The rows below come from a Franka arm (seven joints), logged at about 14 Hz.
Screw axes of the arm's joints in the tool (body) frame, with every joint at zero. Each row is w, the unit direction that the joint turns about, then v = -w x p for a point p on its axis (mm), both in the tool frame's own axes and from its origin. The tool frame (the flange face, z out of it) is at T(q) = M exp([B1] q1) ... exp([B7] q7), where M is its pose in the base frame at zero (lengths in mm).
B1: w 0 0 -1 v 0.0 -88.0 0.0
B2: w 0 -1 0 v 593.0 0.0 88.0
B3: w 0 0 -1 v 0.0 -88.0 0.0
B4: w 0 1 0 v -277.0 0.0 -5.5
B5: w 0 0 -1 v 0.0 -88.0 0.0
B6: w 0 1 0 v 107.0 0.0 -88.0
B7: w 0 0 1 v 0.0 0.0 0.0
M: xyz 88.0 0.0 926.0 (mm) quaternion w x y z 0 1 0 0
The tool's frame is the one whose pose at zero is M.
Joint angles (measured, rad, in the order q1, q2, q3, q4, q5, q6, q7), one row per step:
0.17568, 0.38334, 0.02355, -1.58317, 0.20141, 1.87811, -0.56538
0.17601, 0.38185, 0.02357, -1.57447, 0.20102, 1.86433, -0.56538
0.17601, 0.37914, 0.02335, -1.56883, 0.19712, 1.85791, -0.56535
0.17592, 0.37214, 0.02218, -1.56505, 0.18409, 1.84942, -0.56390
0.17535, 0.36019, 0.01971, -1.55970, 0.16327, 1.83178, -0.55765
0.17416, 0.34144, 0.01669, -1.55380, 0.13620, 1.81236, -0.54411
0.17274, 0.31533, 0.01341, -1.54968, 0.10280, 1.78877, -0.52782
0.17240, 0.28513, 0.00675, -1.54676, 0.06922, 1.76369, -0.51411
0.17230, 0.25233, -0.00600, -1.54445, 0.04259, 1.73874, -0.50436
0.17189, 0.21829, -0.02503, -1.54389, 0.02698, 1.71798, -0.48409
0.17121, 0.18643, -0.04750, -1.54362, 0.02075, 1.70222, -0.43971
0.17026, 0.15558, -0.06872, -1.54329, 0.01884, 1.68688, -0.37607
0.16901, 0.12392, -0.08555, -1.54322, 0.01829, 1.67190, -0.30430
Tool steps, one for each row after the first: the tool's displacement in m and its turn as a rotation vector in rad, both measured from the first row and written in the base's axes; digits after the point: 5 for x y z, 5 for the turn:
-0.00019, 0.00047, 0.00398, 0.00000, 0.00335, 0.00309
-0.00010, 0.00019, 0.00785, -0.00282, 0.00068, 0.00548
-0.00075, -0.00152, 0.01337, -0.01442, -0.00386, 0.00914
-0.00240, -0.00499, 0.02207, -0.03433, -0.00658, 0.01039
-0.00481, -0.00990, 0.03526, -0.06030, -0.01491, 0.00472
-0.00902, -0.01604, 0.05196, -0.09252, -0.02567, -0.00308
-0.01434, -0.02380, 0.07052, -0.12572, -0.03847, -0.01224
-0.02024, -0.03457, 0.09035, -0.15332, -0.05231, -0.02695
-0.02643, -0.04827, 0.11030, -0.17178, -0.06608, -0.06296
-0.03240, -0.06319, 0.12895, -0.18222, -0.07780, -0.12967
-0.03909, -0.07720, 0.14677, -0.18774, -0.08604, -0.21580
-0.04697, -0.08887, 0.16467, -0.18918, -0.09378, -0.30658

